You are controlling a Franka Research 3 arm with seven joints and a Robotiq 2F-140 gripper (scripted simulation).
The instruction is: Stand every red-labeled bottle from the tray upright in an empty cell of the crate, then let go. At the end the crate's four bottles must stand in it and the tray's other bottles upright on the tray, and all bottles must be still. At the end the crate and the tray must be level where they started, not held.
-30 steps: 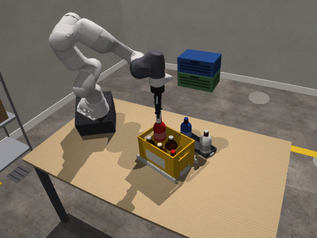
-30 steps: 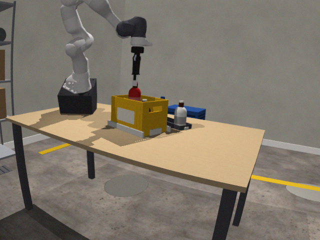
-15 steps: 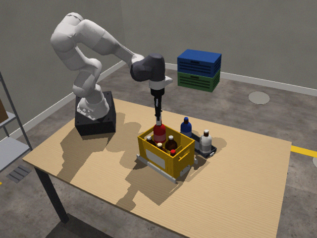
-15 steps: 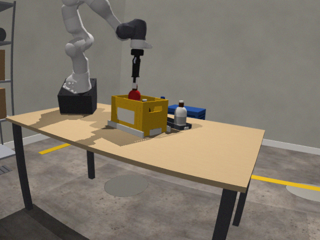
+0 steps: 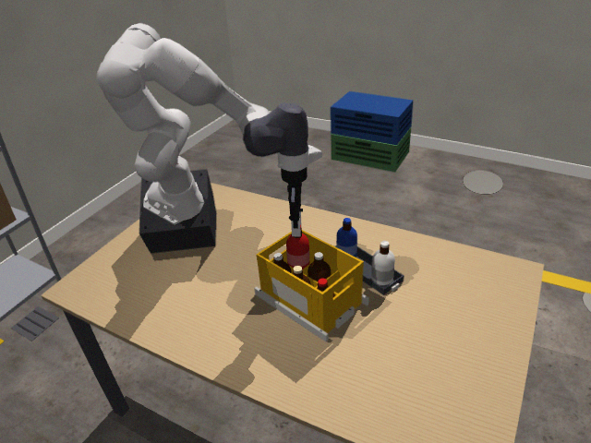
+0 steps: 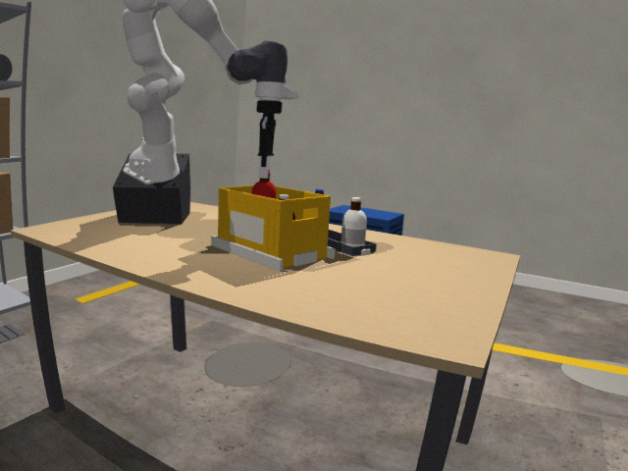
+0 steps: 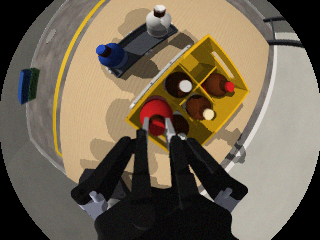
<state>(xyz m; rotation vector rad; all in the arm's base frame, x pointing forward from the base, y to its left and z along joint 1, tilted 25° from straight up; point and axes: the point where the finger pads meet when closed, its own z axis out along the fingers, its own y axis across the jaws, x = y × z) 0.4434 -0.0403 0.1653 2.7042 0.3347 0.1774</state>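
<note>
My gripper is now 8 cm above the red-labeled bottle. From my hand the other things lie so: blue-labeled bottle (17 cm to the left, 15 cm below, 13 cm ahead); white-labeled bottle (27 cm ahead, 15 cm below, 7 cm to the left); yellow crate (15 cm below, 8 cm to the right, 6 cm ahead).
</note>
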